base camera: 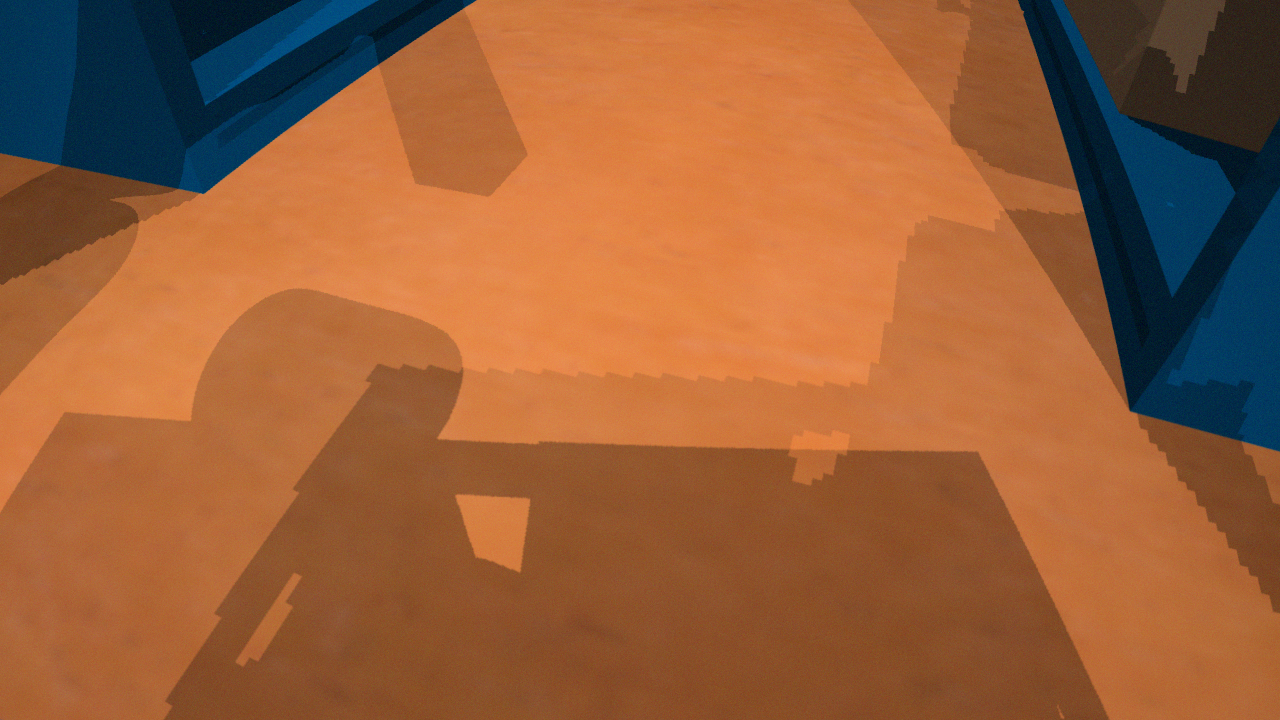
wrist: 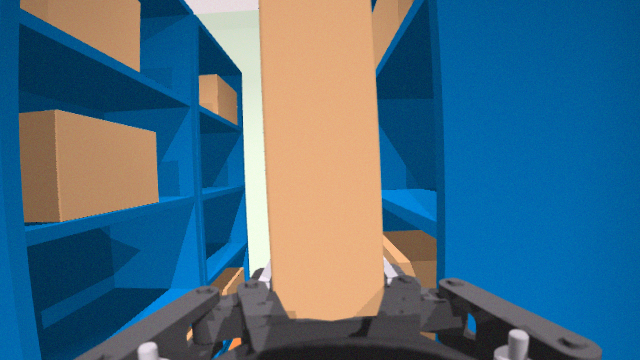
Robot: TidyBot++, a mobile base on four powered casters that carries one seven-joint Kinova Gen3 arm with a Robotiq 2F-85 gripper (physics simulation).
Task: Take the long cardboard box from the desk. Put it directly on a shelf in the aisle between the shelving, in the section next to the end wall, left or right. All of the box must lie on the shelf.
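Frame: origin at the arm's base, x ahead, y left, z up, level; centimetres.
Where they show: gripper, fingertip midpoint: (wrist: 326,274).
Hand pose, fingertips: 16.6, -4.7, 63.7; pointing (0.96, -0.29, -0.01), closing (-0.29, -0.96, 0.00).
Observation:
Each offset is from my fingertips to the centre of the thing, as dx, dy, dz. Level surfaces: height alone.
The long cardboard box (wrist: 325,150) stands between the fingers in the wrist view and runs from them up past the top edge of the view. My gripper (wrist: 326,274) is shut on it, one finger on each side. The left shelving (wrist: 197,150) (base camera: 165,80) and the right shelving (wrist: 440,150) (base camera: 1100,205) stand on either side of the aisle. The pale end wall (wrist: 254,175) shows between them, partly hidden by the box. In the left far section the shelves next to the end wall show; on the right the held box hides the far part.
A cardboard box @(+89.3, +53.0, +9.2) (wrist: 105,167) sits on a near left shelf, another @(+79.9, +55.9, +54.9) (wrist: 95,30) above it. A smaller box (wrist: 225,100) sits in the far left section. An open box @(+77.7, -63.2, -36.6) (wrist: 420,250) is low on the right. A blue side panel (wrist: 540,150) fills the right. Shadows cross the orange floor @(dz -103.4) (base camera: 671,223).

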